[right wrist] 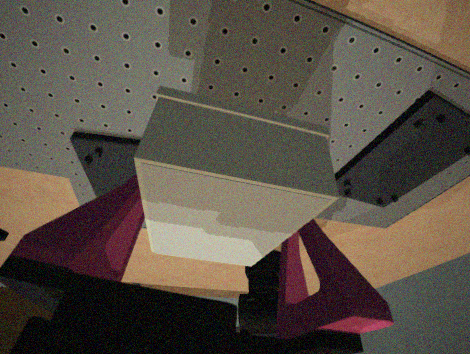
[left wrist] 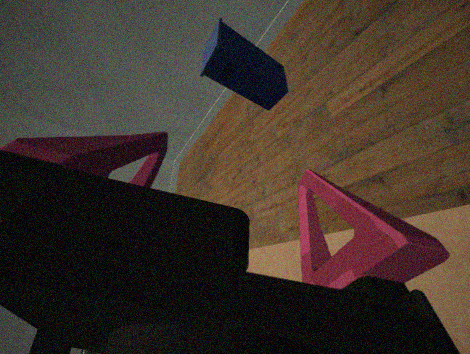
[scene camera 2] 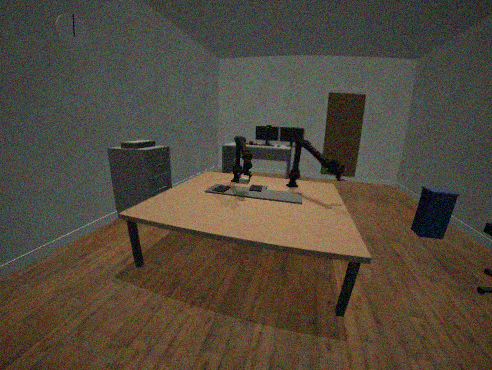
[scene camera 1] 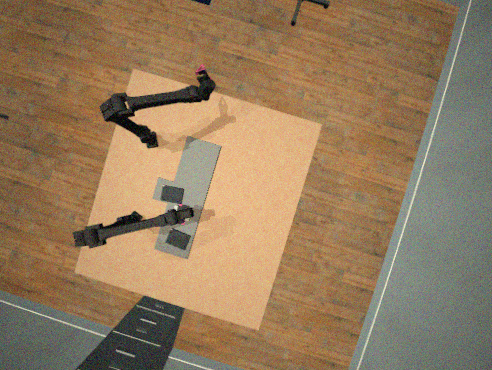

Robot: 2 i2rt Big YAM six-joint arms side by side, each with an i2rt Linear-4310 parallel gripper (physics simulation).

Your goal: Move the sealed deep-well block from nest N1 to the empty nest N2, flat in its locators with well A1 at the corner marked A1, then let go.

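Where they show: left gripper, fingertip midpoint: [left wrist: 237, 159] [scene camera 2: 348, 175] [scene camera 1: 206, 71]; right gripper, fingertip midpoint: [right wrist: 226, 185] [scene camera 2: 244, 181]; left arm's base at its link origin: [scene camera 2: 292, 186] [scene camera 1: 151, 140]; right arm's base at its link origin: [scene camera 2: 236, 181] [scene camera 1: 134, 219].
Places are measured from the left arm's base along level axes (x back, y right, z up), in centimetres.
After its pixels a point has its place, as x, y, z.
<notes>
My right gripper [scene camera 1: 181, 214] @(-20.2, 60.1, 12.7) [scene camera 2: 244, 178] @(-20.2, 60.1, 12.7) [right wrist: 226, 185] @(-20.2, 60.1, 12.7) is shut on the pale deep-well block [scene camera 1: 176, 207] @(-15.8, 54.7, 14.6) [scene camera 2: 244, 181] @(-25.2, 60.8, 14.0) [right wrist: 235, 150] @(-24.8, 61.6, 14.4), gripping it by two opposite sides. The block hangs above the grey perforated plate [scene camera 1: 200, 160] @(-35.3, 23.1, 1.3) [scene camera 2: 282, 195] @(-32.3, 24.9, 1.3) [right wrist: 75, 100] @(-22.1, 45.1, 1.3), between the two nests. Dark nest N1 [scene camera 1: 177, 239] @(-6.6, 80.0, 2.5) [scene camera 2: 220, 188] @(-7.8, 81.5, 2.5) [right wrist: 405, 150] @(-9.8, 79.1, 2.5) is empty, at the plate's lower end in scene camera 1. Dark nest N2 [scene camera 1: 172, 194] @(-9.3, 45.0, 2.5) [scene camera 2: 257, 188] @(-11.7, 44.1, 2.5) [right wrist: 107, 162] @(-14.4, 44.1, 2.5) is empty, partly hidden by the block in the right wrist view. The A1 marks are unreadable. My left gripper [scene camera 1: 201, 69] @(-55.2, -27.7, 25.6) [scene camera 2: 340, 176] @(-55.2, -27.7, 25.6) [left wrist: 237, 159] @(-55.2, -27.7, 25.6) is open and empty.
The left gripper hangs beyond the edge of the wooden table [scene camera 1: 260, 200] @(-75.3, 62.1, 0.0) [scene camera 2: 240, 220] @(-75.7, 73.6, 0.0), far from the nests. A blue bin [scene camera 2: 434, 212] [left wrist: 245, 65] stands on the floor. A dark drawer cabinet [scene camera 1: 135, 335] stands beside the table's lower edge in scene camera 1.
</notes>
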